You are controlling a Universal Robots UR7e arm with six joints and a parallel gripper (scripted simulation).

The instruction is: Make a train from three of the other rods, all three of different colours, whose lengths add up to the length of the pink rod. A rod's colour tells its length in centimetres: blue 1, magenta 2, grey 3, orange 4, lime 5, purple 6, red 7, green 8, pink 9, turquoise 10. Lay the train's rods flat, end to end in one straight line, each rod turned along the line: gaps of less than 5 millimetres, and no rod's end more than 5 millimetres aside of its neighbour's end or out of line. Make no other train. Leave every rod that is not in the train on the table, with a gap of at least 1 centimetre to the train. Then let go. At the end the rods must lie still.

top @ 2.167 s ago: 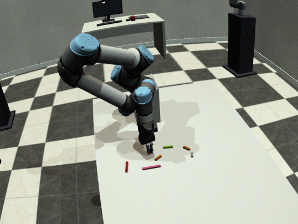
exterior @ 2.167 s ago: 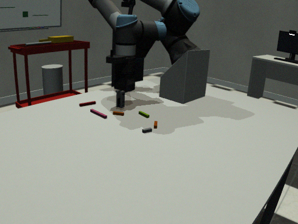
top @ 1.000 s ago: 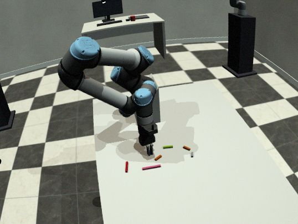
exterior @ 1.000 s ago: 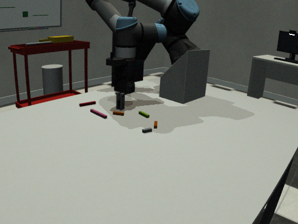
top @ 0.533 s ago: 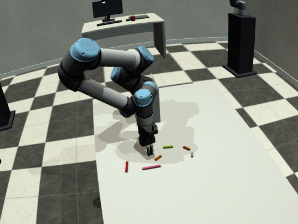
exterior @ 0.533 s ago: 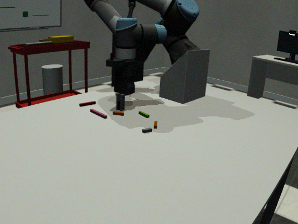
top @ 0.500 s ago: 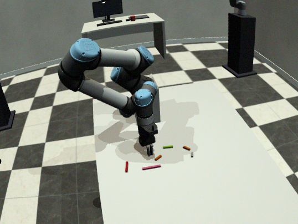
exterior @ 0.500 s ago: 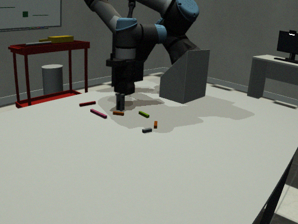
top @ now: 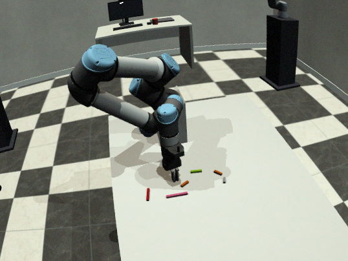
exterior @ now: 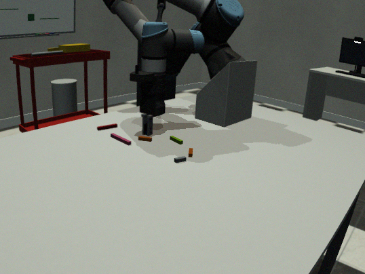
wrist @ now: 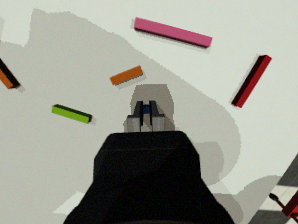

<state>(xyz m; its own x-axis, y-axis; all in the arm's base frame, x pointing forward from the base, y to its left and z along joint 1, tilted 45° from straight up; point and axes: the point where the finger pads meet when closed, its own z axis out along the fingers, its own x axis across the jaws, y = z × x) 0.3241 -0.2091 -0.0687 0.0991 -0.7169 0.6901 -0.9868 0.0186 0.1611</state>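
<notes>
The blue rod is 10 mm below my hand. From my hand the other things lie so: red rod 140 mm to the right, 50 mm ahead, 10 mm below; pink rod 90 mm ahead, 30 mm to the right, 10 mm below; lime rod 100 mm to the left, 10 mm below, 10 mm behind.
</notes>
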